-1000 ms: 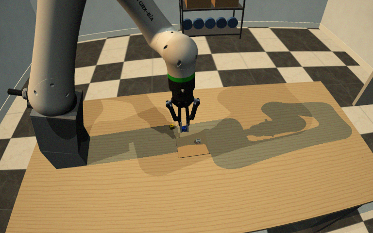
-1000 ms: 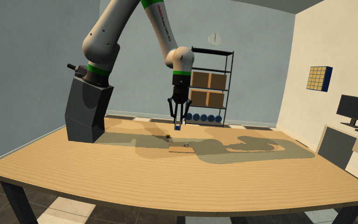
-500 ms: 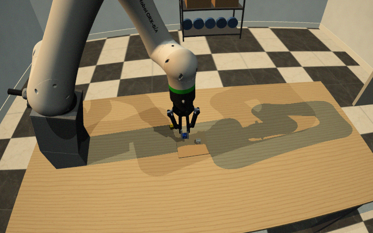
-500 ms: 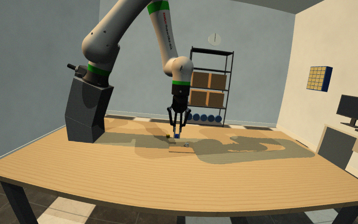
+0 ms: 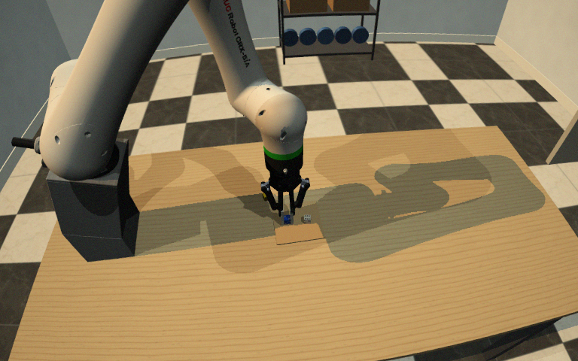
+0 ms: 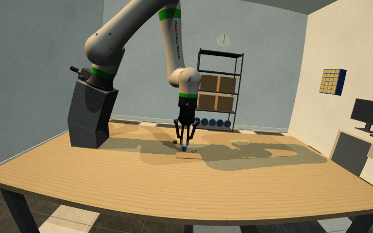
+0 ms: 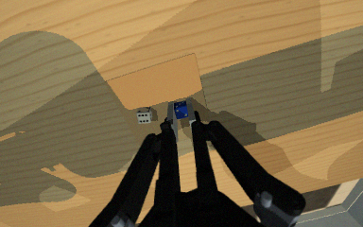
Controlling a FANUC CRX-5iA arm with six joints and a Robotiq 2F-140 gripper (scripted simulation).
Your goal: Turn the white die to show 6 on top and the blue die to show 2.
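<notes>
The blue die is 2 cm below my hand. Round my hand: white die 6 cm ahead, 3 cm below; tan mat 4 cm below, 3 cm ahead; yellow die 11 cm to the left, 5 cm behind, 3 cm below.
</notes>
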